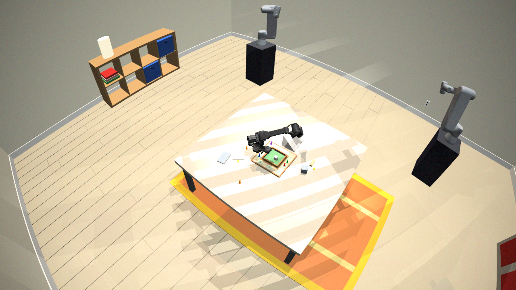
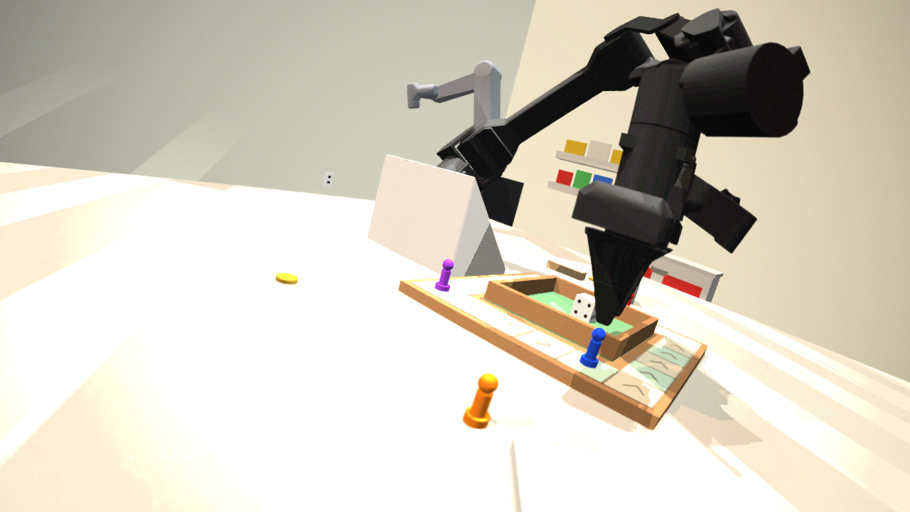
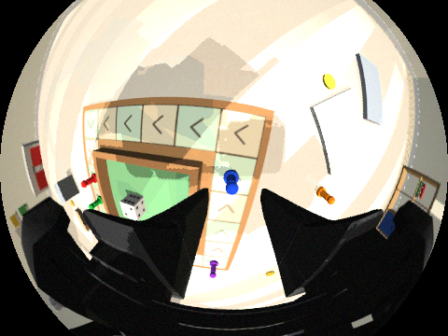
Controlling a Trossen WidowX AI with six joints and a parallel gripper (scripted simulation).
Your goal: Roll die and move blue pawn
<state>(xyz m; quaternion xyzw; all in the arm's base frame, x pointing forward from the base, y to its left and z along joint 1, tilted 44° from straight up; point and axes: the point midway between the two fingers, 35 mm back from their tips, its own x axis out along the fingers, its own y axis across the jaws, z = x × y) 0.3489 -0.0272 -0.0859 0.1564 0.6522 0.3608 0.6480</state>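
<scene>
Now: gripper tip 3 cm above the blue pawn. Round my gripper tip: white die (8 cm behind, 12 cm to the left, 3 cm below); then red pawn (7 cm behind, 22 cm to the left, 3 cm below); then purple pawn (18 cm behind, 2 cm to the right, 3 cm below).
</scene>
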